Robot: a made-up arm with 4 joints.
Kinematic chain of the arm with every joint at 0, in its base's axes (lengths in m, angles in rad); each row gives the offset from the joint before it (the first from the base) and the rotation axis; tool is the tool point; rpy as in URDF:
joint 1: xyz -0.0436 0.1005 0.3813 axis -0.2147 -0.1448 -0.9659
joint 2: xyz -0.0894 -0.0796 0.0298 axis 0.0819 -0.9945 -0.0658
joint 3: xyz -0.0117 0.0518 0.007 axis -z
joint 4: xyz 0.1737 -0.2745 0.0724 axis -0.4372 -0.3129 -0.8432
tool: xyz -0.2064 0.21 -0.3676 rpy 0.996 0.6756 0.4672
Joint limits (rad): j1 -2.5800..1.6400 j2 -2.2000..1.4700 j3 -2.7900..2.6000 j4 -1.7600..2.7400
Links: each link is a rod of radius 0.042 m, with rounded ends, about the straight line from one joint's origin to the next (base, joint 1, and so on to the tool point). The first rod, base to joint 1, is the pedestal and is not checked.
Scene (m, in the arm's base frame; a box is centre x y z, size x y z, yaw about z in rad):
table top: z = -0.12
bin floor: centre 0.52 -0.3 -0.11 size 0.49 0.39 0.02 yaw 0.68
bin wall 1: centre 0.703 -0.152 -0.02 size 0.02 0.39 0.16 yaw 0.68
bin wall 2: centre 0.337 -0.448 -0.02 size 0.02 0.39 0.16 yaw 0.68
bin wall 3: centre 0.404 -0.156 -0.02 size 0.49 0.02 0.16 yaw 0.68
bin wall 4: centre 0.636 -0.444 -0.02 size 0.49 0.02 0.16 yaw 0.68
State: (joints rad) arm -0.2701 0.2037 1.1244 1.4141
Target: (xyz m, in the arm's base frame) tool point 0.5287 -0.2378 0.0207
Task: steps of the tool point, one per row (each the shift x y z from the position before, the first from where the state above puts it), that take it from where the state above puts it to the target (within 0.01 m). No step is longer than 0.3 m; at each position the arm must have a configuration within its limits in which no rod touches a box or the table.
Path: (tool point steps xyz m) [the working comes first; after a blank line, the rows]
Joints at the target: -1.6292 -0.4701 0.7806 2.2474
Straight joint move there: touches bin wall 2.

1: 0.0013 -0.1005 0.0272
2: 0.0784 -0.1085 0.0738
3: 0.1631 -0.0659 0.1082
4: 0.2165 0.0261 0.1295
5: 0.1284 0.1478 -0.1673
6: 0.0653 0.2076 -0.1388

